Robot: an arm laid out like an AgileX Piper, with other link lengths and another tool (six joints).
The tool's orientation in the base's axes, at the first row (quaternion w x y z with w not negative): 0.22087, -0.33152, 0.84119, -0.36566
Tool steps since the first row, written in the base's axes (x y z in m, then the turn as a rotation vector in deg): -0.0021, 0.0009, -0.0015, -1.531, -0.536, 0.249; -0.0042, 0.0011, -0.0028, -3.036, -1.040, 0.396; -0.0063, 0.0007, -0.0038, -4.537, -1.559, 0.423; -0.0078, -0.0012, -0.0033, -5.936, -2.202, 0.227; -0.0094, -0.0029, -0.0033, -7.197, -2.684, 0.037
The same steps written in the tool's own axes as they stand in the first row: 0.0010, 0.0024, -0.0008, 1.398, 0.142, -0.847; 0.0024, 0.0044, -0.0013, 2.769, 0.368, -1.628; 0.0043, 0.0057, -0.0018, 4.164, 0.676, -2.324; 0.0066, 0.0050, -0.0021, 5.607, 1.050, -2.757; 0.0089, 0.0048, -0.0023, 6.839, 1.447, -3.185
